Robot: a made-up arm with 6 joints. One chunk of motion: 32 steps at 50 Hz.
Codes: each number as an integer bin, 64 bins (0 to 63) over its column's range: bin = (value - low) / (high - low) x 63, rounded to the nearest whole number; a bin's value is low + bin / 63 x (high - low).
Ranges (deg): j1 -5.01..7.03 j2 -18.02..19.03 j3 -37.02..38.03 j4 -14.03..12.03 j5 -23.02..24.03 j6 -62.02..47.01
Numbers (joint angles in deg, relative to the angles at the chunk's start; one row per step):
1: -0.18 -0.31 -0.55 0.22 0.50 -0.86
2: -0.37 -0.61 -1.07 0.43 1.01 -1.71
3: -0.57 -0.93 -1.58 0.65 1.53 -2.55
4: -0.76 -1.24 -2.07 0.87 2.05 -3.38
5: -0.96 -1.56 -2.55 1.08 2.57 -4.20
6: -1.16 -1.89 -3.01 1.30 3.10 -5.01
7: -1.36 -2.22 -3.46 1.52 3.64 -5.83
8: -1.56 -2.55 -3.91 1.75 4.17 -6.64
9: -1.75 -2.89 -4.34 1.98 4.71 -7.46
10: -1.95 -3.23 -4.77 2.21 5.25 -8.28
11: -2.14 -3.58 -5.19 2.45 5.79 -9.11
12: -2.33 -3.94 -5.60 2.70 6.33 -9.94
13: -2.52 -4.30 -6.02 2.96 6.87 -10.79
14: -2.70 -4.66 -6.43 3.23 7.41 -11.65
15: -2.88 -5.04 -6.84 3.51 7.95 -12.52
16: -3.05 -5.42 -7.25 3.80 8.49 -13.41
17: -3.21 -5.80 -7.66 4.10 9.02 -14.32
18: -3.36 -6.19 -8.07 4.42 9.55 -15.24
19: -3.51 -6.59 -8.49 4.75 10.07 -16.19
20: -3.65 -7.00 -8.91 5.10 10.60 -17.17
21: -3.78 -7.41 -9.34 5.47 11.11 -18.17
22: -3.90 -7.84 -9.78 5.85 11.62 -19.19
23: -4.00 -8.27 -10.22 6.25 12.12 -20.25
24: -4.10 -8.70 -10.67 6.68 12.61 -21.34
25: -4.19 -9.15 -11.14 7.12 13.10 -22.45
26: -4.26 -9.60 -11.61 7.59 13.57 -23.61
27: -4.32 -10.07 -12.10 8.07 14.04 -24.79
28: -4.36 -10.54 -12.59 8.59 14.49 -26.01
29: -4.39 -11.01 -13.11 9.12 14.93 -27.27
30: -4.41 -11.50 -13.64 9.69 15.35 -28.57
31: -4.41 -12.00 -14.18 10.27 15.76 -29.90
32: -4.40 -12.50 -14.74 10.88 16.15 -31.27
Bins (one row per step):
1: 25 30 31 34 31 35
2: 24 30 30 35 32 35
3: 23 29 30 35 33 34
4: 22 29 29 36 34 34
5: 21 28 29 37 34 33
6: 20 27 29 37 35 33
7: 19 27 28 38 36 32
8: 18 26 28 38 36 32
9: 17 26 27 39 37 32
10: 16 25 27 39 38 31
11: 15 25 27 40 39 31
12: 14 24 26 40 39 30
13: 13 23 26 41 40 30
14: 12 23 26 42 41 29
15: 11 22 25 42 41 29
16: 10 21 25 43 42 28
17: 9 21 25 44 43 28
18: 9 20 24 45 44 27
19: 8 19 24 45 44 26
20: 7 19 24 46 45 26
21: 6 18 23 47 46 25
22: 6 17 23 48 46 25
23: 5 17 22 49 47 24
24: 5 16 22 50 48 24
25: 4 15 22 51 48 23
26: 4 14 21 52 49 22
27: 4 14 21 53 50 22
28: 3 13 21 55 50 21
29: 3 12 20 56 51 20
30: 3 11 20 57 51 19
31: 3 10 19 59 52 19
32: 3 9 19 60 52 18

